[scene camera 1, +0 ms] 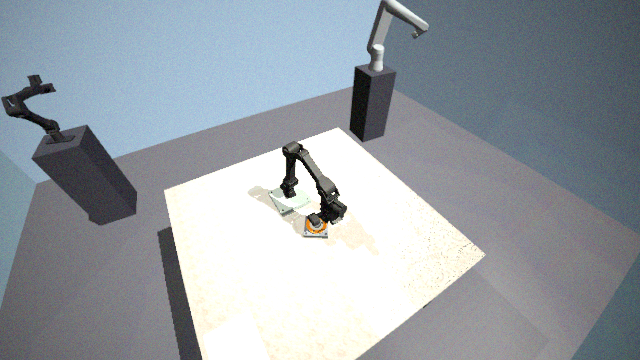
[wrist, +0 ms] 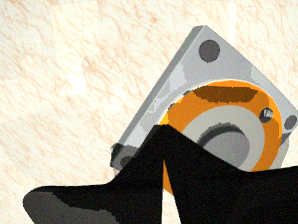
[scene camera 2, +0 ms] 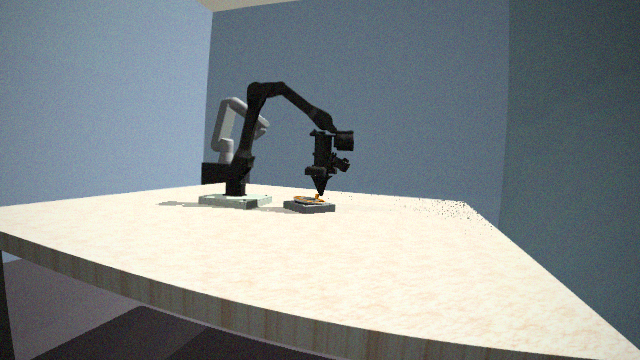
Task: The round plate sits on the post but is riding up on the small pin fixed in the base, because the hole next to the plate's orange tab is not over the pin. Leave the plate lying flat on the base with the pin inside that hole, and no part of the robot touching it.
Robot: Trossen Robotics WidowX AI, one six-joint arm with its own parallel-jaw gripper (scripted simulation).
Observation:
I see my gripper (scene camera 2: 321, 195) and a plate (wrist: 203, 107).
My gripper also shows in the wrist view (wrist: 161, 131).

